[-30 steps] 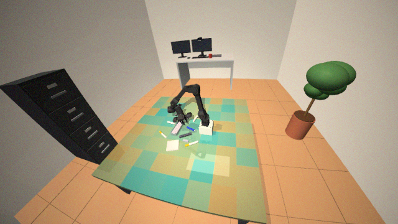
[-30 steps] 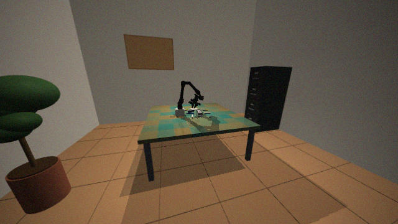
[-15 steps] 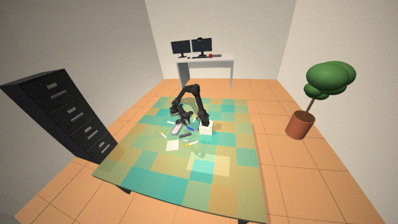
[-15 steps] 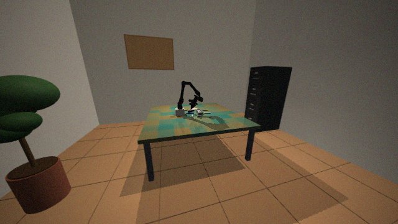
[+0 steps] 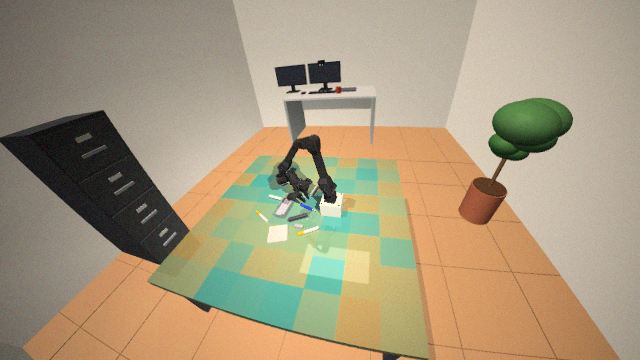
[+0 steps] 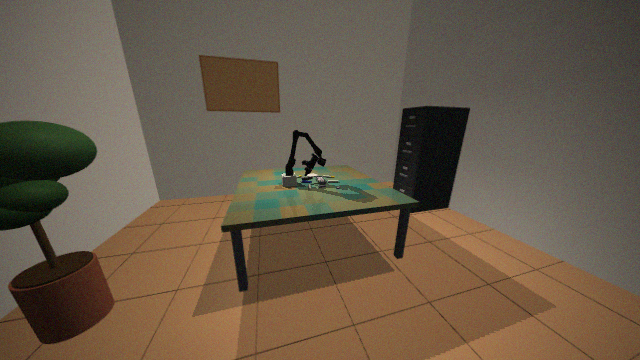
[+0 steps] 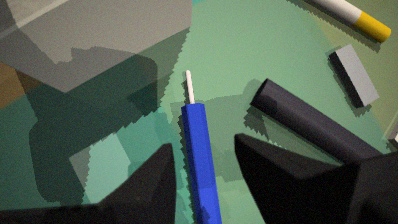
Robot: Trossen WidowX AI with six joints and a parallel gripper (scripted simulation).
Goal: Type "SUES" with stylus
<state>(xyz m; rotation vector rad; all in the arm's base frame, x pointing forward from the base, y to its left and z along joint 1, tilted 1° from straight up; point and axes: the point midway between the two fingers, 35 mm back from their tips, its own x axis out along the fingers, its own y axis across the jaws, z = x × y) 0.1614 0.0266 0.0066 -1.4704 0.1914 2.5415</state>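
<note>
My gripper tip is 20 mm past the blue stylus and 60 mm above it. Round my gripper tip: white notepad 80 mm ahead, 240 mm to the left, 60 mm below; then black bar 30 mm ahead, 100 mm to the left, 50 mm below; then grey stylus tip 50 mm behind, 10 mm to the left, 60 mm below.
</note>
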